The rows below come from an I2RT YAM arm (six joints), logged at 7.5 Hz.
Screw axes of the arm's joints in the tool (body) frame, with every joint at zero. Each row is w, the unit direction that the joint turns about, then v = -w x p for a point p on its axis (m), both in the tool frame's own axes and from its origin. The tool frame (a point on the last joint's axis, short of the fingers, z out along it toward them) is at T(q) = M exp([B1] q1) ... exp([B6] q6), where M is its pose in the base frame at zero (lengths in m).
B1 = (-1, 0, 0, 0.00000, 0.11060, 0.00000)
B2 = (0, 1, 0, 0.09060, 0.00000, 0.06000)
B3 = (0, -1, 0, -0.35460, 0.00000, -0.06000)
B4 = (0, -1, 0, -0.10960, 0.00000, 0.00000)
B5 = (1, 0, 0, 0.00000, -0.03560, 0.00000)
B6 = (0, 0, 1, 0.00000, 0.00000, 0.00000)
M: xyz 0.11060 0.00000 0.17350 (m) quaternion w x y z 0.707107 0 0.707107 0
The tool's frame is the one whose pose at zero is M.
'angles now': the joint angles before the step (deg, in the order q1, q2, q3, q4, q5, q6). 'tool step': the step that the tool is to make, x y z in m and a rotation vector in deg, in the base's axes. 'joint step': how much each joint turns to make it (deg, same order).
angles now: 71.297 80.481 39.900 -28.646 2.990 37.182
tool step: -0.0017 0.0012 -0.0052 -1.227 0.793 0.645
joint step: 0.412 1.275 -0.049 -0.087 -0.421 -0.094
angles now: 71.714 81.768 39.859 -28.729 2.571 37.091
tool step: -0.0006 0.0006 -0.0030 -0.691 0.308 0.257
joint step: 0.165 0.737 -0.038 0.025 -0.103 -0.062
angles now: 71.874 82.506 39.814 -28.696 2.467 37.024
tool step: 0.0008 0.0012 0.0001 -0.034 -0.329 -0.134
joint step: -0.042 0.292 0.260 0.103 0.336 -0.016
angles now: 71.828 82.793 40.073 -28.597 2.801 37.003
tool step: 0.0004 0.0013 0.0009 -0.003 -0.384 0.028
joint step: 0.058 0.163 0.350 -0.066 0.356 -0.089
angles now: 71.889 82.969 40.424 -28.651 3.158 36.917
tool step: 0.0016 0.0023 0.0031 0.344 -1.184 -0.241
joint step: -0.039 0.002 0.678 0.028 1.028 -0.144
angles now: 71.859 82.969 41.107 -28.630 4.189 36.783
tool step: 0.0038 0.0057 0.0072 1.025 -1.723 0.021
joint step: -0.256 0.155 1.693 0.035 1.137 -0.718
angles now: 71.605 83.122 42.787 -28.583 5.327 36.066
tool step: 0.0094 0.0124 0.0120 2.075 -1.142 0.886
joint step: -1.121 1.280 3.682 0.112 -0.387 -2.019
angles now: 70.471 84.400 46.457 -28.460 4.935 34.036
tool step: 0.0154 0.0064 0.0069 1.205 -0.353 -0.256
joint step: -2.674 1.485 2.786 0.117 -1.086 -2.169
